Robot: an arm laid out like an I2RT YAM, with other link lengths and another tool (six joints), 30 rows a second.
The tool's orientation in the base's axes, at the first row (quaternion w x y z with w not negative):
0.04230, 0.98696, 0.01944, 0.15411
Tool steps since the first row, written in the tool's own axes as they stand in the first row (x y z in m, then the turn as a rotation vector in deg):
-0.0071, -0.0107, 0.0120, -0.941, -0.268, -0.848
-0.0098, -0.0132, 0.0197, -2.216, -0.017, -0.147
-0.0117, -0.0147, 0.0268, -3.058, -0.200, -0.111
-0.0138, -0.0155, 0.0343, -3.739, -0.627, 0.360
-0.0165, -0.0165, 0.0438, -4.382, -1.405, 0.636
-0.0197, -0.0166, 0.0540, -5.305, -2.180, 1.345
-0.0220, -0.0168, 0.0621, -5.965, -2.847, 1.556
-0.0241, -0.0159, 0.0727, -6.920, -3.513, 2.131
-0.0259, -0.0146, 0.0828, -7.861, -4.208, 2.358
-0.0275, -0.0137, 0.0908, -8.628, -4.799, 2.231
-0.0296, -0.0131, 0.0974, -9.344, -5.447, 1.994
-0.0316, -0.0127, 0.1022, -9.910, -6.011, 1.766
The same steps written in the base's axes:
-0.0034, 0.0094, -0.0145, -1.162, 0.284, 0.496
-0.0036, 0.0111, -0.0228, -2.154, -0.086, -0.532
-0.0033, 0.0120, -0.0303, -2.949, 0.051, -0.838
-0.0030, 0.0121, -0.0381, -3.464, 0.404, -1.529
-0.0027, 0.0122, -0.0480, -4.012, 1.124, -2.055
-0.0027, 0.0113, -0.0587, -4.693, 1.794, -3.076
-0.0024, 0.0108, -0.0671, -5.273, 2.407, -3.536
-0.0011, 0.0090, -0.0777, -6.023, 2.977, -4.430
0.0003, 0.0068, -0.0877, -6.867, 3.603, -4.993
0.0013, 0.0052, -0.0957, -7.651, 4.162, -5.157
0.0013, 0.0040, -0.1026, -8.421, 4.788, -5.207
0.0009, 0.0031, -0.1077, -9.044, 5.339, -5.212

